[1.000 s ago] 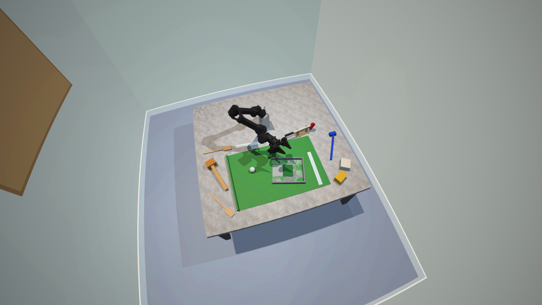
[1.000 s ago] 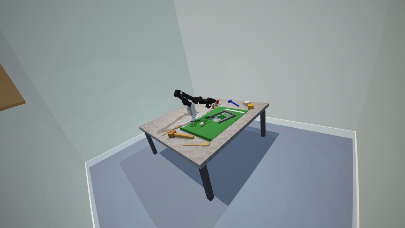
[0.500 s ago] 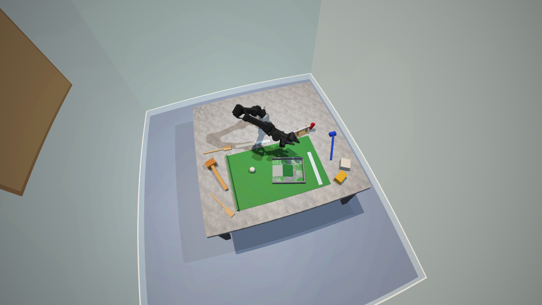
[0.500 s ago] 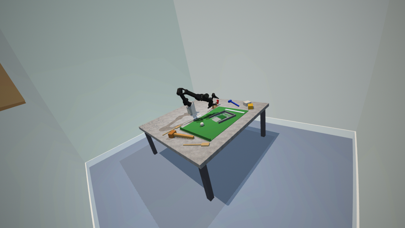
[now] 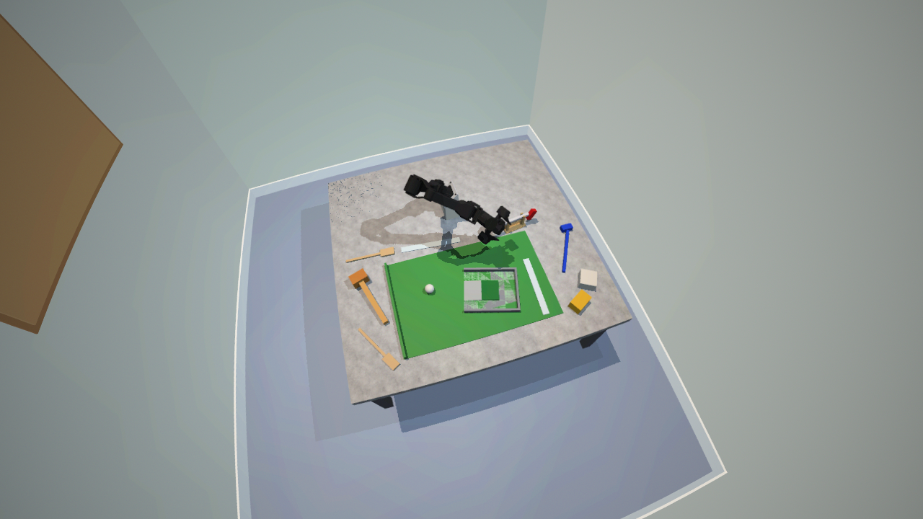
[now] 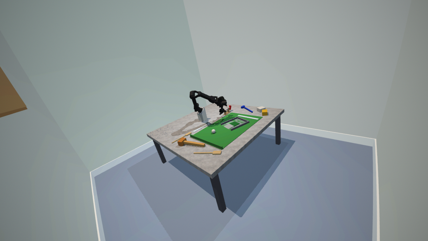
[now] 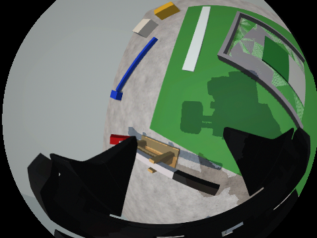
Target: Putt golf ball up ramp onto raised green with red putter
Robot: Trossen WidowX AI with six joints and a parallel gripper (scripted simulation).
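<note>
The wooden stand lies 10 cm to the left of my gripper tip, 10 cm behind it and 8 cm below it. Also, from my gripper tip: green mat 22 cm to the right, 19 cm ahead, 11 cm below; blue putter 31 cm to the left, 10 cm below, 9 cm ahead; white golf ball 40 cm to the right, 15 cm ahead, 9 cm below.
</note>
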